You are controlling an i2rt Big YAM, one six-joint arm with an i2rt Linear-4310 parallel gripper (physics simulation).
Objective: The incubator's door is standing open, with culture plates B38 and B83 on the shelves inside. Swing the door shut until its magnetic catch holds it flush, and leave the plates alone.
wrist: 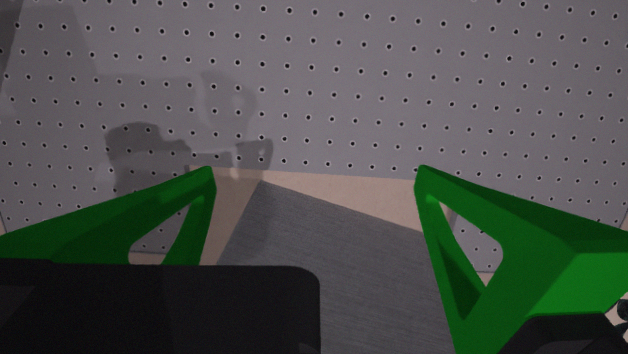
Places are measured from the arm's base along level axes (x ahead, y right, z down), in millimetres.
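Where they show: gripper, fingertip midpoint: [314,176].
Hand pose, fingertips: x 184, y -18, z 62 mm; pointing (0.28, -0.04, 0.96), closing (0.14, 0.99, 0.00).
Observation:
After its pixels a point has its place.
My gripper [314,176] @(x 184, y -18, z 62 mm) is open, with its two green fingers spread wide at the left and right and nothing between them. The incubator, its door and culture plates B38 and B83 do not show in this wrist view, so the door's position cannot be told from it.
A grey perforated board [345,130] @(x 178, y 16, z 241 mm) spans the upper view, with dark shadows on its left part. Below its edge is a beige surface [365,192] @(x 104, y 55, z 254 mm). A dark grey brushed-metal block [350,270] @(x 84, y 25, z 129 mm) shows between and below the fingers. A scrap of dark pattern shows at the lower right edge.

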